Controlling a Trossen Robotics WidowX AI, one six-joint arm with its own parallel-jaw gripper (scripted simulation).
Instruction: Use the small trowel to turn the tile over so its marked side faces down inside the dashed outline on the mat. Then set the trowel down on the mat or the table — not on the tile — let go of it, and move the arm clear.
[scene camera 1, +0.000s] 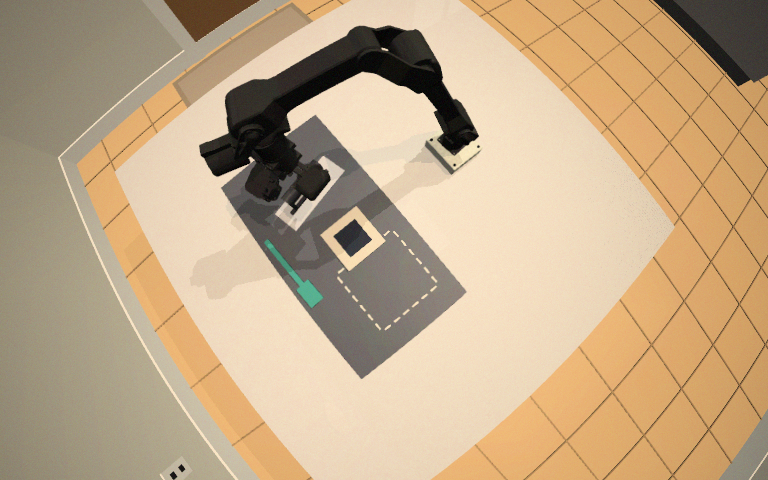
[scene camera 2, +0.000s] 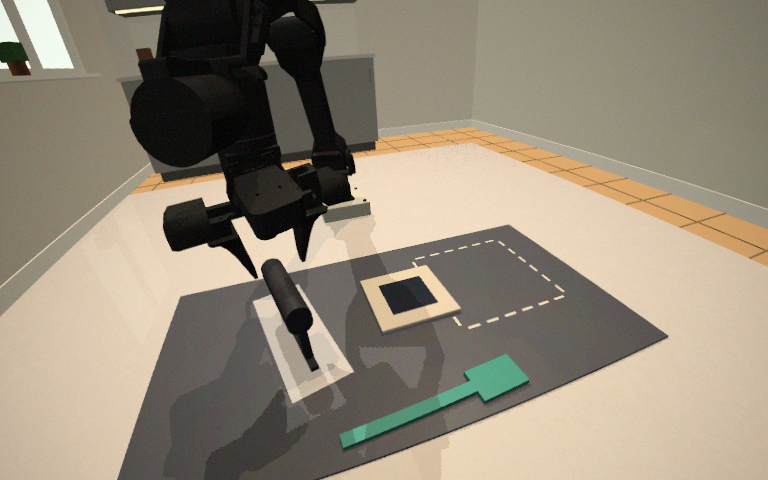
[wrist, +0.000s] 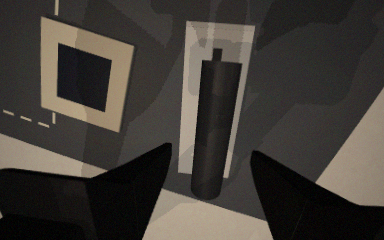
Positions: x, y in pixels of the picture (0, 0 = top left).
my gripper: scene camera 1; scene camera 2; wrist 210, 152
green trowel: scene camera 1 307, 290; scene camera 2 491, 380; not seen in the wrist view (out of frame)
same spot on grey mat: (scene camera 1: 388, 282) = (scene camera 2: 487, 276)
same spot on my gripper: (scene camera 1: 263, 182) = (scene camera 2: 280, 180)
